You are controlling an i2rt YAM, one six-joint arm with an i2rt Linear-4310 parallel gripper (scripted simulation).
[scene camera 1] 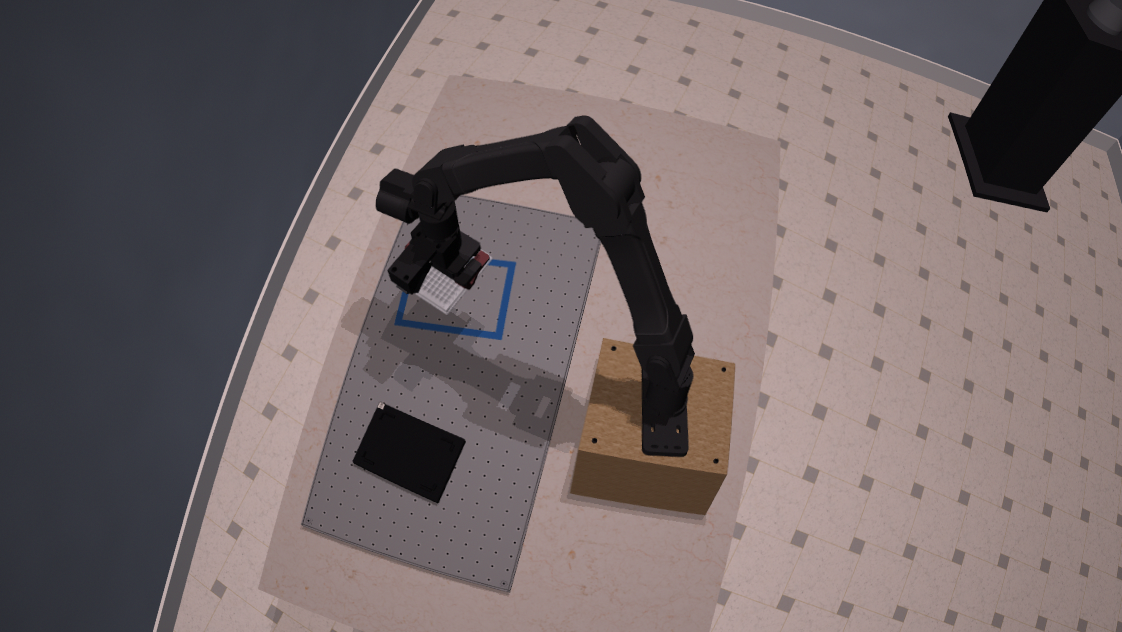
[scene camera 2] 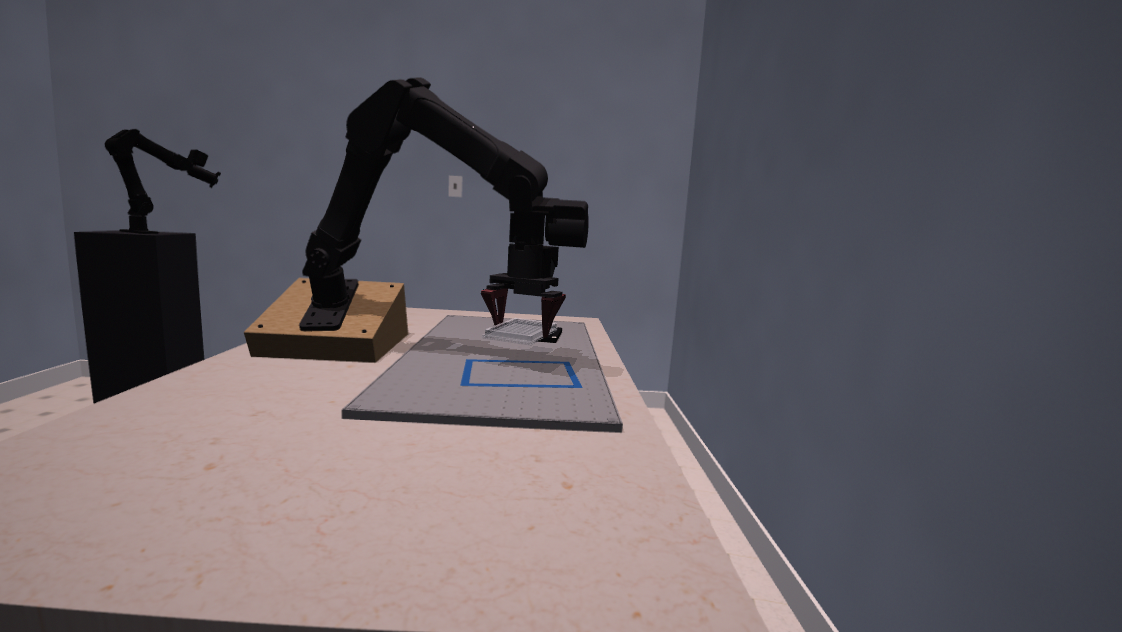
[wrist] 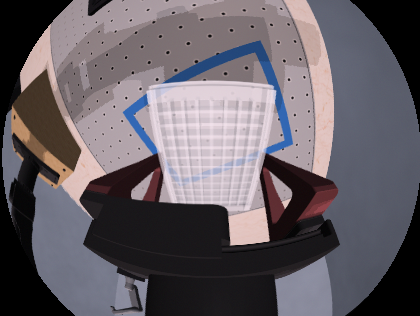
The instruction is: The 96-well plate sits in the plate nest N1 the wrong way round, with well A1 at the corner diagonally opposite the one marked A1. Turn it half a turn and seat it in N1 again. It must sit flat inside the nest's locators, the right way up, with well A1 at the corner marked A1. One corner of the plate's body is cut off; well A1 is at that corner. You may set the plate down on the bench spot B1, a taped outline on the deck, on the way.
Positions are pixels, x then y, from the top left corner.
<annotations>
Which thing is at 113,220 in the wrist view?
My gripper.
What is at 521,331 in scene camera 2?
A 96-well plate.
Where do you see a 96-well plate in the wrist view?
At 221,143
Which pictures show the 96-well plate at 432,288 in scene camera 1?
Scene camera 1, scene camera 2 and the wrist view: all of them.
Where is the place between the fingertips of my gripper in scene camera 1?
450,274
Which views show my gripper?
Scene camera 1, scene camera 2 and the wrist view: all of them.
</annotations>
